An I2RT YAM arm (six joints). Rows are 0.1 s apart.
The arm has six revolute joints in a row. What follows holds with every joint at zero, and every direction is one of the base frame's. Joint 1 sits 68.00 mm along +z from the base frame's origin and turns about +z. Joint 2 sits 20.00 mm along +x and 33.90 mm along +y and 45.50 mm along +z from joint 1 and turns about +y. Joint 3 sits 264.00 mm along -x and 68.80 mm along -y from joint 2 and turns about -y. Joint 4 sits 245.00 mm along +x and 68.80 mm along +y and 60.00 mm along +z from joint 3 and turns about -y. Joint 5 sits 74.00 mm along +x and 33.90 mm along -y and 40.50 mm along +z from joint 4 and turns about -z. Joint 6 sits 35.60 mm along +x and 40.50 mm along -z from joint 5 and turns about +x. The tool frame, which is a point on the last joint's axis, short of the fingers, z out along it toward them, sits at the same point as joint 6; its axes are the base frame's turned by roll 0.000, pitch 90.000 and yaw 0.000 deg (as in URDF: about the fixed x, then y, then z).
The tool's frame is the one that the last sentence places.
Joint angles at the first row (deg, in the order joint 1, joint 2, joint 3, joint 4, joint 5, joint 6):
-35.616, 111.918, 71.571, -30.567, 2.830, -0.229
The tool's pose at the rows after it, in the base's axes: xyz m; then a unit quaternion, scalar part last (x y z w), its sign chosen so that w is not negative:
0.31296 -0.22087 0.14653 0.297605 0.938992 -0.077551 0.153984
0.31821 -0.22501 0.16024 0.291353 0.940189 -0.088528 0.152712
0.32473 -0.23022 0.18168 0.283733 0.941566 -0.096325 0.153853
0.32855 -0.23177 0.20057 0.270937 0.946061 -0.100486 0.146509
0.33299 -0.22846 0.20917 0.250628 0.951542 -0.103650 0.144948
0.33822 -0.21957 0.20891 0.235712 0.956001 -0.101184 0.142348
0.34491 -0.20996 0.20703 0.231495 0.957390 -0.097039 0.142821
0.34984 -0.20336 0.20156 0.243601 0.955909 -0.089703 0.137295
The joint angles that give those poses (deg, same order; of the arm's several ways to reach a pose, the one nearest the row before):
-34.917, 111.941, 72.664, -31.113, 3.180, -0.296
-34.873, 111.985, 76.075, -34.197, 4.295, -1.191
-34.895, 111.984, 81.166, -38.829, 4.929, -2.241
-34.720, 111.983, 85.689, -43.942, 5.431, -3.705
-33.954, 111.985, 87.681, -45.934, 5.672, -5.431
-32.489, 112.028, 87.746, -46.392, 5.694, -5.759
-30.829, 112.312, 87.745, -46.347, 5.694, -4.601
-29.671, 113.120, 87.767, -46.611, 5.672, -1.978

